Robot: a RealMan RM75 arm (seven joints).
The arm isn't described. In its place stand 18 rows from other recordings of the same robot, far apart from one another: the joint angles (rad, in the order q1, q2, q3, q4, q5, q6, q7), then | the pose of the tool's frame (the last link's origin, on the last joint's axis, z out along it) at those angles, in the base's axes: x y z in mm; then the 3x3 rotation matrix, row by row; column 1 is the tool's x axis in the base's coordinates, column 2 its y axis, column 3 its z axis.
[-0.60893, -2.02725, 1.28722, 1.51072, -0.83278, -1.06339, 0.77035] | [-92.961 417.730 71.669], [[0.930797 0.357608 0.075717], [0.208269 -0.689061 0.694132], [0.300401 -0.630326 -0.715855]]
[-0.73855, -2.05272, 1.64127, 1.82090, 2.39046, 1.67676, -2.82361] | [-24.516 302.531 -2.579], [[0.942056 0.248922 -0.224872], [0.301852 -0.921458 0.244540], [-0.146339 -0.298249 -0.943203]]
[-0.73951, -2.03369, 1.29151, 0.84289, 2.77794, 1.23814, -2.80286] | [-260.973 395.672 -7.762], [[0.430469 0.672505 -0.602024], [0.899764 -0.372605 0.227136], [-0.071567 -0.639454 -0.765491]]
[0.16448, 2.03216, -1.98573, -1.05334, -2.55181, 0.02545, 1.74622] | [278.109 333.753 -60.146], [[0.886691 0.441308 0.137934], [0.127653 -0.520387 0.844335], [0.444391 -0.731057 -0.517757]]
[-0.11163, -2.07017, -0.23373, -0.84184, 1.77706, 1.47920, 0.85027] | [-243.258 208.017 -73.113], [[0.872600 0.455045 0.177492], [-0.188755 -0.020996 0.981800], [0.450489 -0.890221 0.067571]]
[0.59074, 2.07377, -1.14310, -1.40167, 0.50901, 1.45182, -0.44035] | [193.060 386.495 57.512], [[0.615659 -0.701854 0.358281], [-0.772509 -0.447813 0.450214], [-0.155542 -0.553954 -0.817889]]
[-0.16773, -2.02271, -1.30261, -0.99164, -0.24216, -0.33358, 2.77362] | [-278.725 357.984 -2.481], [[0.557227 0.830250 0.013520], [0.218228 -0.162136 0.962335], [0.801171 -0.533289 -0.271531]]
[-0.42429, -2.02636, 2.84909, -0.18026, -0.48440, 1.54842, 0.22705] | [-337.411 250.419 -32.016], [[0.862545 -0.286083 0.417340], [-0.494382 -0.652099 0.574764], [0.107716 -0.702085 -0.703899]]
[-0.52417, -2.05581, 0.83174, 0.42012, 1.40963, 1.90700, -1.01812] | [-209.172 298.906 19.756], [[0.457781 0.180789 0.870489], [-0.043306 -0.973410 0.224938], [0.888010 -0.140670 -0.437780]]
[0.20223, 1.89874, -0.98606, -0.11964, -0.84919, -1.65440, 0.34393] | [369.716 236.730 74.861], [[0.780144 -0.458856 -0.425237], [0.243984 -0.402742 0.882197], [-0.576062 -0.791992 -0.202243]]
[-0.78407, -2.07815, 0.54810, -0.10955, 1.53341, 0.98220, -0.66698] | [-245.525 369.093 -98.987], [[0.734038 0.607220 0.304091], [0.282216 -0.680036 0.676687], [0.617691 -0.410895 -0.670540]]
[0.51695, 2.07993, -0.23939, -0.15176, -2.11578, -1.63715, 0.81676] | [269.182 278.525 -48.540], [[0.625763 -0.446878 -0.639313], [-0.169389 -0.877912 0.447859], [-0.761399 -0.171961 -0.625061]]
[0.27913, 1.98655, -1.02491, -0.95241, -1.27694, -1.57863, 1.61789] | [229.689 313.078 86.485], [[0.544028 -0.503103 -0.671507], [-0.214942 -0.857159 0.468059], [-0.811069 -0.110302 -0.574456]]
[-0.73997, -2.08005, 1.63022, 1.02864, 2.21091, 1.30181, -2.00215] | [-139.925 348.438 -87.235], [[0.974387 0.086047 -0.207765], [0.095028 -0.994907 0.033622], [-0.203814 -0.052504 -0.977601]]
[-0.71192, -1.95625, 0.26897, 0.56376, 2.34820, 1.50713, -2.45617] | [-278.311 381.769 57.632], [[-0.070605 0.963602 0.257847], [0.870590 -0.066652 0.487474], [0.486917 0.258897 -0.834196]]
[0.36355, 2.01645, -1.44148, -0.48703, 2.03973, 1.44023, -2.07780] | [254.859 288.622 -38.839], [[0.674092 -0.414896 -0.611114], [-0.215736 -0.901856 0.374317], [-0.706440 -0.120485 -0.697442]]
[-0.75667, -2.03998, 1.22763, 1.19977, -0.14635, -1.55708, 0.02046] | [-212.438 399.245 56.121], [[0.287244 0.645548 -0.707643], [0.951616 -0.108126 0.287638], [0.109169 -0.756027 -0.645373]]
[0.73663, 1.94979, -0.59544, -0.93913, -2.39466, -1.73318, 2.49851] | [228.064 382.223 92.093], [[0.350590 -0.934863 -0.055829], [-0.894374 -0.351898 0.276159], [-0.277817 -0.046887 -0.959489]]
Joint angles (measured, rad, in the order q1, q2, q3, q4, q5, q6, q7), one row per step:
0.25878 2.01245 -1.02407 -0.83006 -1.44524 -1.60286 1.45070
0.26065 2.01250 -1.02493 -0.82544 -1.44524 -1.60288 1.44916
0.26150 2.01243 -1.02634 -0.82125 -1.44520 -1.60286 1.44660
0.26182 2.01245 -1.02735 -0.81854 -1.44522 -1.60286 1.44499
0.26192 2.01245 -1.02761 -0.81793 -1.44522 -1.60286 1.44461
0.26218 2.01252 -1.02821 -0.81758 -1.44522 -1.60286 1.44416
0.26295 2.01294 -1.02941 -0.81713 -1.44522 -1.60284 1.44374
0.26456 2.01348 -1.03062 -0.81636 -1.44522 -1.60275 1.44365
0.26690 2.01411 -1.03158 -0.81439 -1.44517 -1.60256 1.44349
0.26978 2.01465 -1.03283 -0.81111 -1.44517 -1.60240 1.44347
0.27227 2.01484 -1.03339 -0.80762 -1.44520 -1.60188 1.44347
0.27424 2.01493 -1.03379 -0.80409 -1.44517 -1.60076 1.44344
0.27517 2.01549 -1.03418 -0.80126 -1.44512 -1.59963 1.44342
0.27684 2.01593 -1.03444 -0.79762 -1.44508 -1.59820 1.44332
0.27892 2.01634 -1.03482 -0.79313 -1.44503 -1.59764 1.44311
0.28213 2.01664 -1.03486 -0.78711 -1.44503 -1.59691 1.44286
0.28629 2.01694 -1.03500 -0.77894 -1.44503 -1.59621 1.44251
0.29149 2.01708 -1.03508 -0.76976 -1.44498 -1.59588 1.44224
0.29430 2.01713 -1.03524 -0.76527 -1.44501 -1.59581 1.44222
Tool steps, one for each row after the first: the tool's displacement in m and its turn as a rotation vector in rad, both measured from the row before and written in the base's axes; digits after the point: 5 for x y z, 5 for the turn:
0.00004 0.00010 -0.00078 -0.00213 0.00108 -0.00026
0.00025 -0.00016 -0.00078 -0.00173 0.00023 -0.00003
0.00021 -0.00018 -0.00055 -0.00128 0.00017 -0.00024
0.00004 -0.00003 -0.00013 -0.00030 0.00002 0.00000
-0.00009 0.00000 -0.00018 -0.00045 -0.00012 0.00056
-0.00033 0.00008 -0.00043 -0.00112 0.00012 0.00121
-0.00055 0.00027 -0.00051 -0.00147 0.00047 0.00153
-0.00059 0.00040 -0.00064 -0.00173 0.00107 0.00120
-0.00056 0.00042 -0.00084 -0.00274 0.00145 0.00077
-0.00026 0.00040 -0.00062 -0.00198 0.00120 -0.00035
-0.00003 0.00035 -0.00056 -0.00144 0.00096 -0.00138
0.00008 0.00011 -0.00062 -0.00120 0.00115 -0.00190
0.00004 0.00029 -0.00066 -0.00125 0.00122 -0.00200
-0.00004 0.00022 -0.00078 -0.00220 0.00178 -0.00150
-0.00009 0.00044 -0.00089 -0.00255 0.00222 -0.00180
-0.00008 0.00050 -0.00119 -0.00368 0.00298 -0.00238
-0.00025 0.00066 -0.00125 -0.00434 0.00343 -0.00194
-0.00021 0.00037 -0.00063 -0.00238 0.00166 -0.00064

